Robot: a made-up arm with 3 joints. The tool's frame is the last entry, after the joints. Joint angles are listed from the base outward. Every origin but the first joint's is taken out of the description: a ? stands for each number. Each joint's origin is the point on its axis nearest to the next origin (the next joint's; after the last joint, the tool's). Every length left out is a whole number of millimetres.
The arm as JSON. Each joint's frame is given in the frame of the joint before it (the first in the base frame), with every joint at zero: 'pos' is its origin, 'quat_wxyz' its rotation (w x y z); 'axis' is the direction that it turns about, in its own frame. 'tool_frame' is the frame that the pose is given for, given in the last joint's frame.
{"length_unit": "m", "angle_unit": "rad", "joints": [
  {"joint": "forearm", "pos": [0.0, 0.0, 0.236], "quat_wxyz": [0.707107, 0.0, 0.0, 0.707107], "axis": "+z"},
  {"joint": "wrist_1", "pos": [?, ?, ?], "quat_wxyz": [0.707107, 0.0, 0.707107, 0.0], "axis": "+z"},
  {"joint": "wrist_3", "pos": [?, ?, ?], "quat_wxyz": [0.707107, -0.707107, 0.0, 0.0], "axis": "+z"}
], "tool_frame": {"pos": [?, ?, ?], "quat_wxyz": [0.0, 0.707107, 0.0, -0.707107]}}
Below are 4 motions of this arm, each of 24 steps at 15 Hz.
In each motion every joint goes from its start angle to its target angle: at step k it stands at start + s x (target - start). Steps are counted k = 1, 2, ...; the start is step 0. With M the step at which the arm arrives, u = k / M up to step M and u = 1 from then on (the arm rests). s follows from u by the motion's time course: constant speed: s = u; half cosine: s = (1 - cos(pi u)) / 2; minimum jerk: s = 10 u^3 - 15 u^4 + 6 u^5.
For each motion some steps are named. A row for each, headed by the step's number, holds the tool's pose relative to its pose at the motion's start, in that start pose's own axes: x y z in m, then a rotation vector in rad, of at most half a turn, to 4 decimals.
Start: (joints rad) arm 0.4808 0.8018 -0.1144
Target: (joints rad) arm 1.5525 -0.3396 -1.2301
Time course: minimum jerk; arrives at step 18
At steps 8, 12, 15, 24:
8: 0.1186 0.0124 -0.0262 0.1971 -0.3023 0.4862
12: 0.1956 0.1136 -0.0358 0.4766 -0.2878 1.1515
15: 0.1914 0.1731 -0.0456 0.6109 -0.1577 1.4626
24: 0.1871 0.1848 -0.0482 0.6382 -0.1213 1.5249

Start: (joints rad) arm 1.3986 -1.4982 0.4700
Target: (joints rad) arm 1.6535 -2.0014 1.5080
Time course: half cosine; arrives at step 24
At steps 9, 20, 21, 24:
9: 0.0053 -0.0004 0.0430 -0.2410 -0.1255 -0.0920
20: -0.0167 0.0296 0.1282 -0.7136 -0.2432 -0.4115
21: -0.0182 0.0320 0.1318 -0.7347 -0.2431 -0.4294
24: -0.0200 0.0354 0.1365 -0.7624 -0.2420 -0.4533

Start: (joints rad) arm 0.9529 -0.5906 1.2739
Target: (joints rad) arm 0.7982 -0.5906 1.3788
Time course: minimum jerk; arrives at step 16
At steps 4, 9, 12, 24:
4: -0.0005 -0.0008 0.0020 -0.0198 0.0127 -0.0038
9: -0.0025 -0.0041 0.0123 -0.1176 0.0764 -0.0207
12: -0.0031 -0.0054 0.0181 -0.1712 0.1117 -0.0285
24: -0.0032 -0.0057 0.0202 -0.1909 0.1248 -0.0311

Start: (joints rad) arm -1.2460 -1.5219 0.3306
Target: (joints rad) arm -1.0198 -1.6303 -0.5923
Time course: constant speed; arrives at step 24
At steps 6, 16, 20, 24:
6: 0.0040 0.0267 -0.0360 0.2872 -0.0270 -0.0038
16: 0.0144 0.0928 -0.0765 0.7658 -0.0739 0.0003
20: 0.0195 0.1244 -0.0837 0.9571 -0.0933 0.0058
24: 0.0249 0.1574 -0.0850 1.1483 -0.1131 0.0136

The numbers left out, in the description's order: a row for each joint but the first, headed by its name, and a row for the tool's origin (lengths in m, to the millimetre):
wrist_1: 0.054 -0.021 0.0
wrist_3: 0.099 0.025 0.0
tool: 0.053 0.151 0.0

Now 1 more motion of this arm.
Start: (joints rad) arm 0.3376 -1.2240 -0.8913
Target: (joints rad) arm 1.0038 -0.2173 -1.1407
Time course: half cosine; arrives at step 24
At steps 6, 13, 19, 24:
6: -0.0373 0.0223 -0.0179 0.1256 0.1220 -0.0918
13: -0.1404 0.1001 -0.0193 0.4447 0.5087 -0.3338
19: -0.2043 0.1555 0.0318 0.6363 0.8519 -0.5050
24: -0.2187 0.1687 0.0555 0.6814 0.9649 -0.5546

